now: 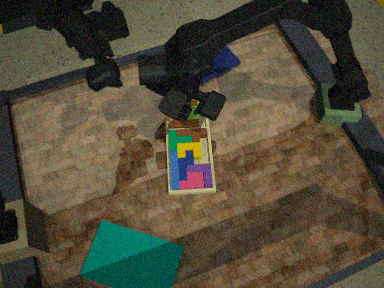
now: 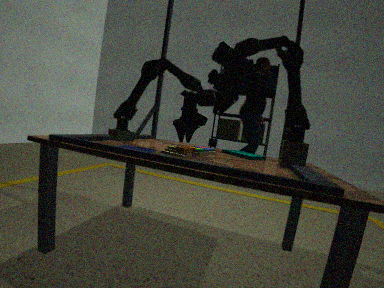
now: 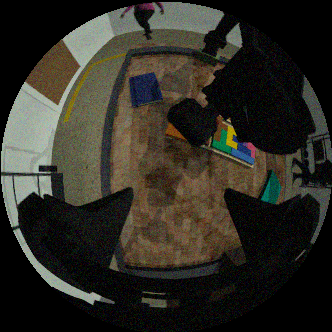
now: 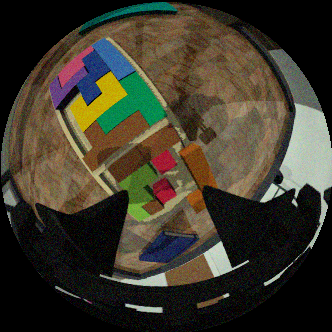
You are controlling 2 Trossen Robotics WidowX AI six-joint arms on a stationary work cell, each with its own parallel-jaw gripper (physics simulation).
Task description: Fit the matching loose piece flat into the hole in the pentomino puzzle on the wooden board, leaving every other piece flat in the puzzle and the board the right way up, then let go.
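Where they show: left gripper, fingertip midpoint: (image 2: 216, 114) (image 3: 180, 193); right gripper, fingertip midpoint: (image 2: 184, 142) (image 4: 165, 192); left arm's base, link origin: (image 1: 1, 228) (image 2: 295, 141); right arm's base, link origin: (image 1: 341, 99) (image 2: 121, 130) (image 3: 209, 51).
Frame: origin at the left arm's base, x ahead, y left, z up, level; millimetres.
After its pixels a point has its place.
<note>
The wooden board (image 1: 192, 192) @[x 404, y -9, z -102 mm] (image 3: 232, 159) @[x 366, y 90, z -102 mm] (image 4: 149, 87) @[x 382, y 129, z -100 mm] holds coloured pieces. A pale hole (image 1: 204, 150) @[x 466, y 90, z -110 mm] (image 4: 77, 134) @[x 475, y 94, z -110 mm] lies beside the yellow piece (image 1: 189, 149) @[x 428, y 96, z -91 mm] (image 4: 97, 102) @[x 427, y 101, z -91 mm]. Beyond a divider, the other section holds a brown piece (image 4: 131, 162) @[x 449, y 169, z -91 mm], a lime piece (image 1: 194, 111) (image 4: 135, 185) @[x 466, y 188, z -91 mm] and red parts (image 4: 164, 161) @[x 427, y 193, z -91 mm]. An orange piece (image 3: 176, 132) @[x 413, y 251, z -81 mm] (image 4: 197, 162) @[x 405, y 214, z -81 mm] lies at that section's side; whether it touches the board is unclear. My right gripper (image 2: 184, 139) @[x 444, y 204, z -66 mm] (image 4: 165, 192) @[x 444, y 204, z -66 mm] is open and empty above that section. My left gripper (image 3: 180, 193) @[x 307, y 261, z 62 mm] is open and empty, high above the table, away from the board.
A blue object (image 1: 229, 59) @[x 627, y 343, z -104 mm] (image 3: 146, 90) @[x 556, y 339, z -104 mm] (image 4: 170, 247) @[x 555, y 339, z -104 mm] lies beyond the lime end of the board. A teal object (image 1: 132, 252) @[x 235, y -104, z -98 mm] (image 2: 243, 154) @[x 222, y -42, z -98 mm] (image 3: 271, 190) @[x 269, y -131, z -98 mm] lies off the other end. A dark raised edge (image 1: 70, 77) @[x 173, y 407, z -97 mm] borders the table. The right arm reaches over the blue object.
</note>
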